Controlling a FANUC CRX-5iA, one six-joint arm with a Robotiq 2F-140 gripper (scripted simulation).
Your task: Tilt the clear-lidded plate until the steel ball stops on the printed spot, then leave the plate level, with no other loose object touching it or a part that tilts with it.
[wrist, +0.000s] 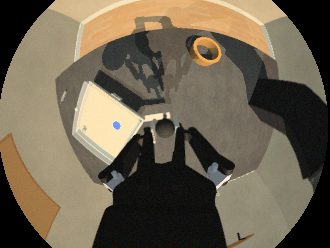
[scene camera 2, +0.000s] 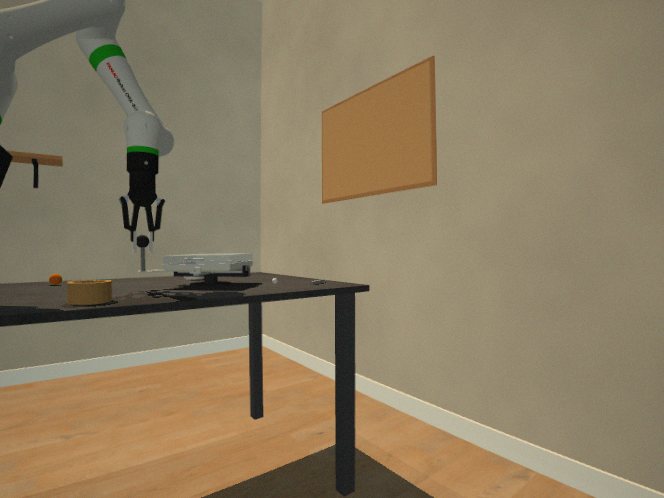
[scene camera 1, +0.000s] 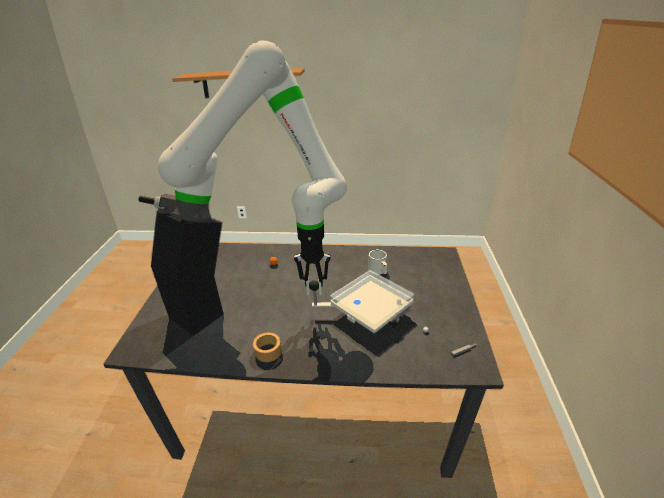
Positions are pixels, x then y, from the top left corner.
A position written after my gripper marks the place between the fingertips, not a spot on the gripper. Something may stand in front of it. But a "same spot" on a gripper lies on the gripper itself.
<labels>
my gripper: wrist; scene camera 2; scene camera 1 314, 292
same spot on my gripper: (scene camera 2: 123, 199) = (wrist: 224, 163)
</labels>
